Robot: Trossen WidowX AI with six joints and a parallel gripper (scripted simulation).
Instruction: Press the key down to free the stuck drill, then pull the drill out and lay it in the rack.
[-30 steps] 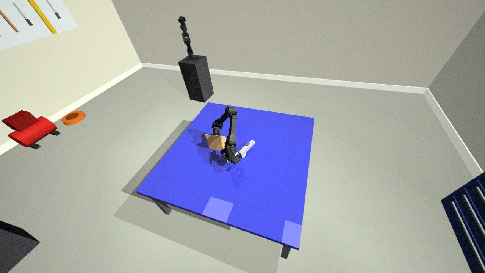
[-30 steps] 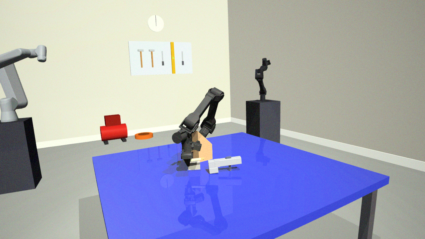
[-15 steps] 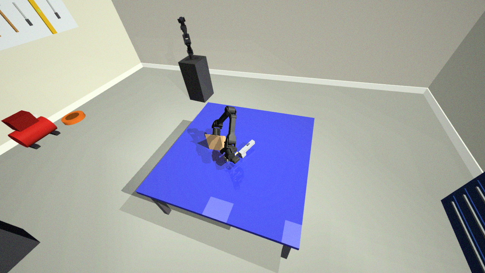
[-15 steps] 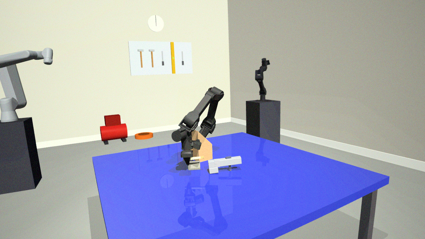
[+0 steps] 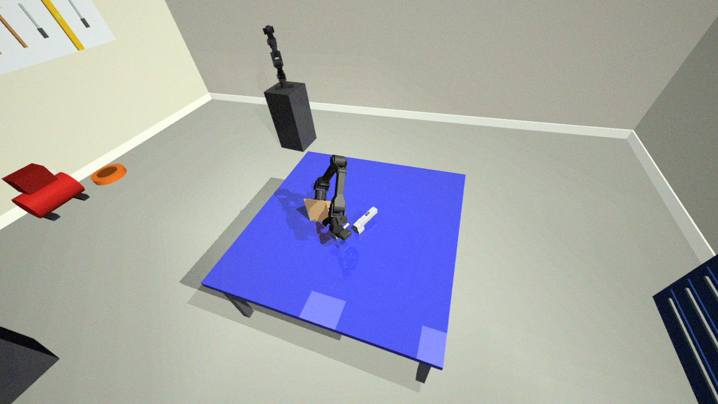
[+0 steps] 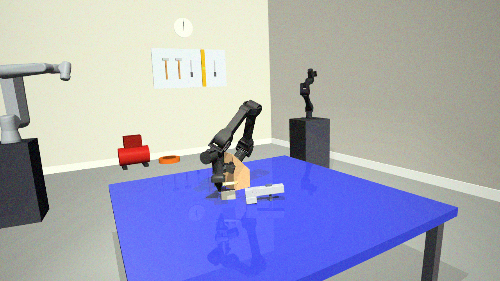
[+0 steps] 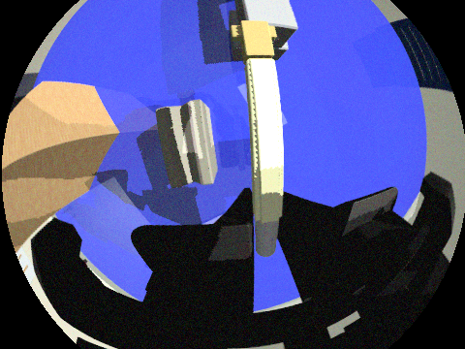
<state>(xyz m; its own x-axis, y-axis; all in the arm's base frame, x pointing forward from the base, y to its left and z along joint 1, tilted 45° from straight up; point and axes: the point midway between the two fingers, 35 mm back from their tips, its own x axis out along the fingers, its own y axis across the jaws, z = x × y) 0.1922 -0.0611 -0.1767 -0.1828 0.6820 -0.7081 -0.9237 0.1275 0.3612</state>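
Now: the drill 4 cm to the left of my gripper tip, 4 cm above it and 1 cm ahead of it. Also, from my gripper tip: small dark key: 21 cm to the left, 10 cm ahead; grey housing: 19 cm to the left, 9 cm ahead, 1 cm below.
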